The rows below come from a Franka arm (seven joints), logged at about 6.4 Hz.
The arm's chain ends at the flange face. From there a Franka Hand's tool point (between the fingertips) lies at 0.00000 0.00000 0.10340 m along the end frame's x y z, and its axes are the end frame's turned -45 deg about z.
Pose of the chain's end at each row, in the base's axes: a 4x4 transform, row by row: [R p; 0 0 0 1], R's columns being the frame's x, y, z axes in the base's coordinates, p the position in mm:
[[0.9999 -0.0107 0.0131 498.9], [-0.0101 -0.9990 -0.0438 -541.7], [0.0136 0.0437 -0.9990 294.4], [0 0 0 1]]
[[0.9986 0.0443 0.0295 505.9], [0.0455 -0.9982 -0.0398 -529.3], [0.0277 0.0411 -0.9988 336.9], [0 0 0 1]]
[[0.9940 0.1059 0.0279 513.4], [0.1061 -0.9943 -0.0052 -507.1], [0.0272 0.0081 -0.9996 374.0], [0 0 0 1]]
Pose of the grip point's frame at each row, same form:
[[0.7146 0.6995 0.0131 500.3], [0.6993 -0.7135 -0.0438 -546.2], [-0.0213 0.0405 -0.9990 191.1], [0 0 0 1]]
[[0.6748 0.7374 0.0295 509.0], [0.7380 -0.6737 -0.0398 -533.4], [-0.0095 0.0486 -0.9988 233.6], [0 0 0 1]]
[[0.6280 0.7777 0.0279 516.3], [0.7781 -0.6281 -0.0052 -507.6], [0.0135 0.0250 -0.9996 270.6], [0 0 0 1]]

